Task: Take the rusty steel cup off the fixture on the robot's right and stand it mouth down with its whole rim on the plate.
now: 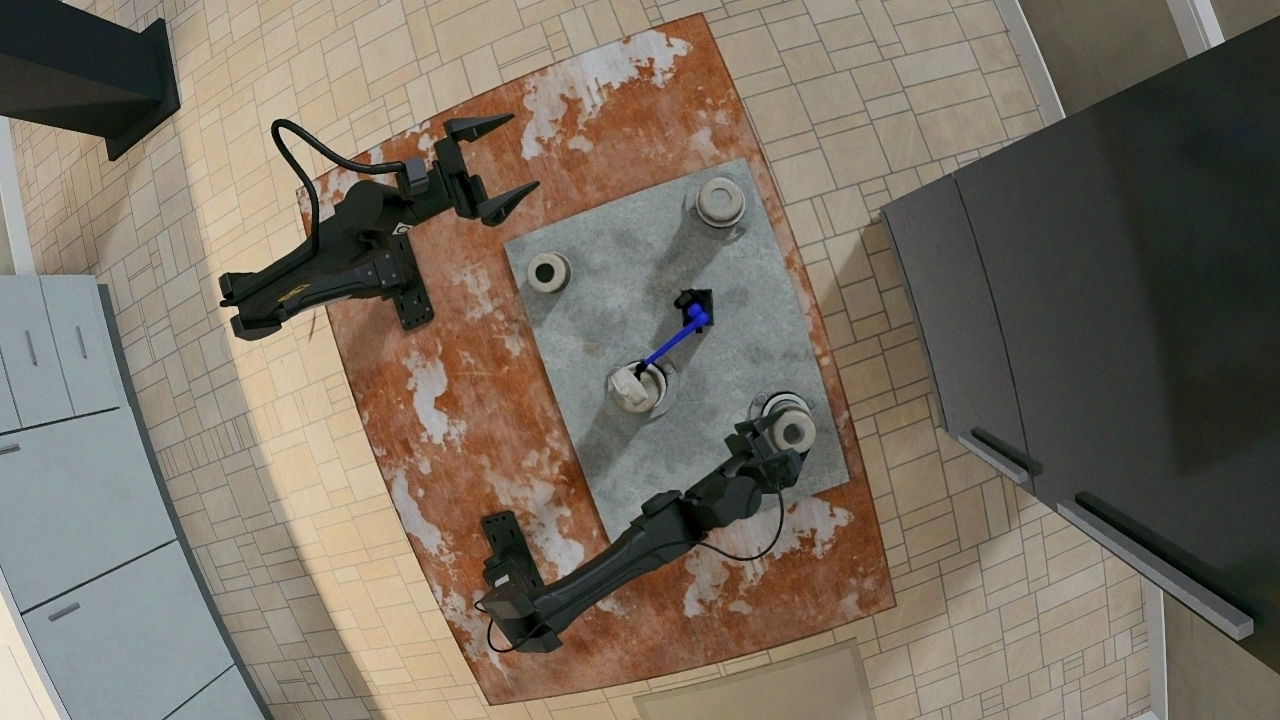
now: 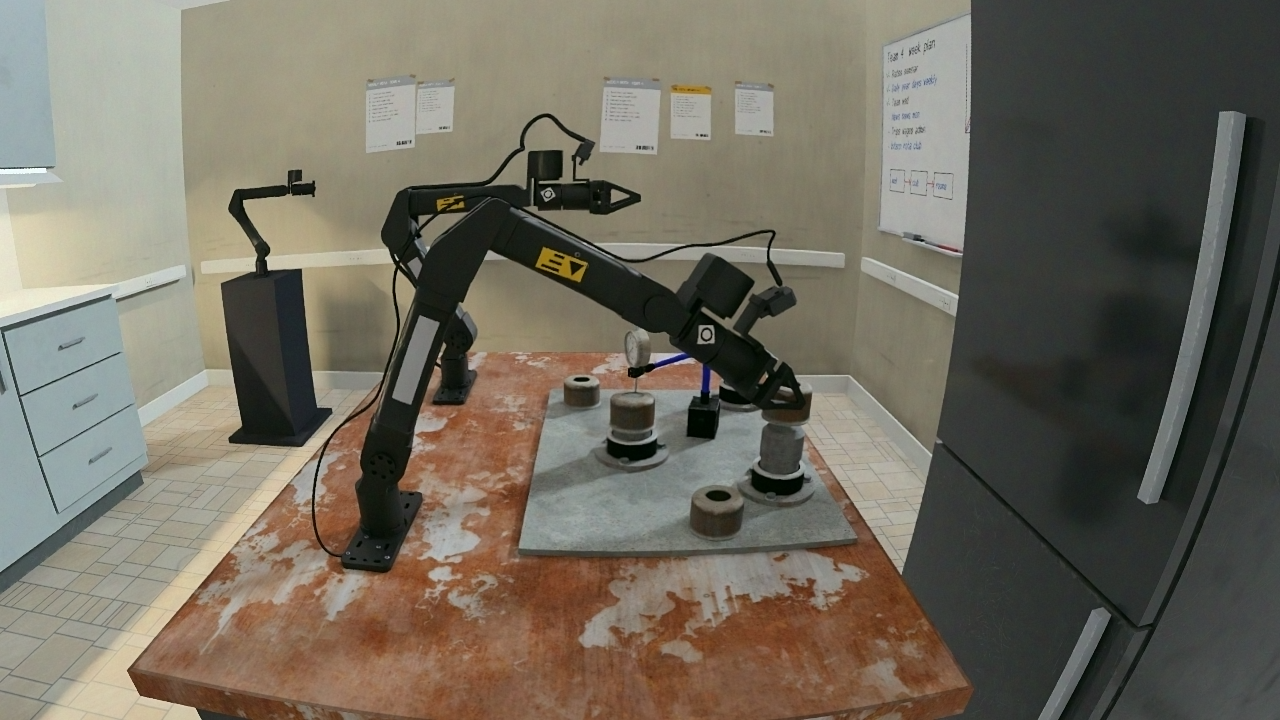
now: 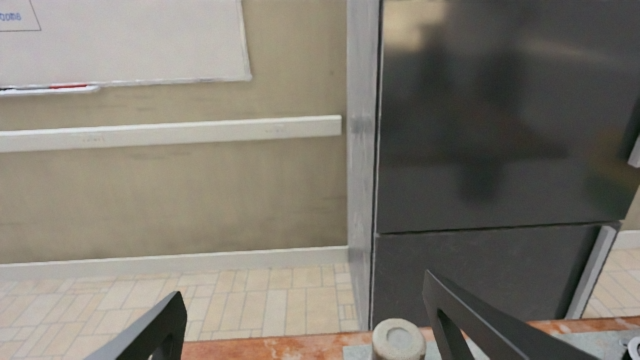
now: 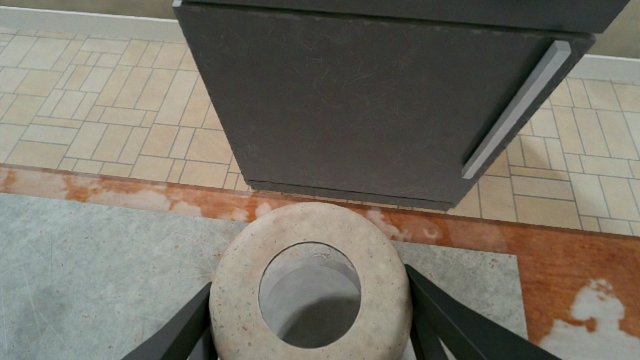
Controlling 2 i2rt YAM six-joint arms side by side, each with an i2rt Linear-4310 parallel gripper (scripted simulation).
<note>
The pictures show: my left gripper, my right gripper and a dial gauge.
My left gripper also shows in image 2 and in image 3. My right gripper is seen too in image 1 and in image 4.
</note>
